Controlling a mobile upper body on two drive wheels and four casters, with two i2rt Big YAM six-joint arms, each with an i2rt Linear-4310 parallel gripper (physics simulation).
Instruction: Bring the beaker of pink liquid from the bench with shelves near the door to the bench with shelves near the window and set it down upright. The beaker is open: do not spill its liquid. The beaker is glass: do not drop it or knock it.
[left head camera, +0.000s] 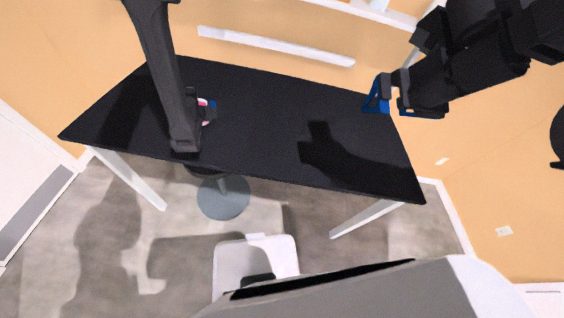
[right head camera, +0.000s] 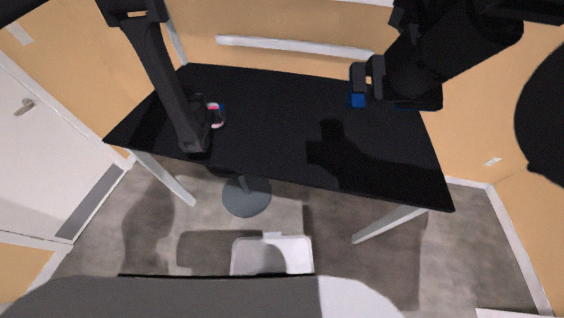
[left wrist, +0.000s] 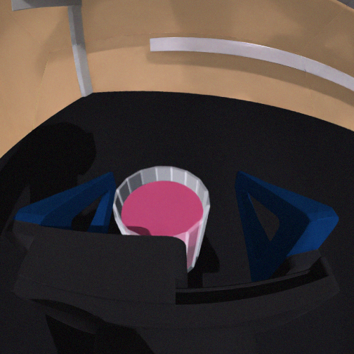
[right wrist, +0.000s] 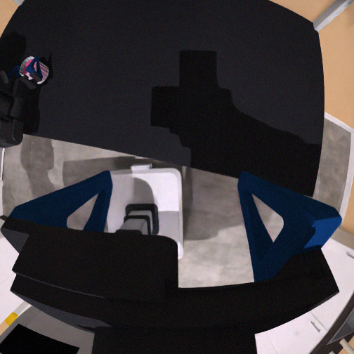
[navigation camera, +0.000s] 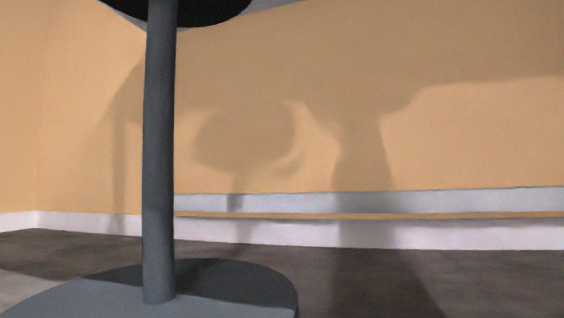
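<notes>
The glass beaker of pink liquid (left head camera: 202, 103) (right head camera: 214, 106) (left wrist: 162, 207) (right wrist: 41, 71) stands upright on the black bench (left head camera: 260, 100) (right head camera: 280, 110) (left wrist: 250, 135) (right wrist: 110, 60), toward its left end in the head views. My left gripper (left wrist: 174, 178) is open around the beaker, one blue finger on each side. In the left wrist view, the beaker is nearer the finger at the picture's left, and the gripper body hides its lower part. My right gripper (left head camera: 384, 110) (right head camera: 375, 105) (right wrist: 174, 177) is open and empty, high near the bench's right end.
A stool (left head camera: 223, 197) (right head camera: 246, 197) (navigation camera: 159, 150) stands at the bench's near left side. A white rail (left head camera: 275, 47) (right head camera: 295, 46) (left wrist: 225, 50) runs along the wall behind the bench. A door (right head camera: 45, 130) is at the left. A bench leg (left head camera: 367, 220) (right head camera: 390, 225) shows at the right.
</notes>
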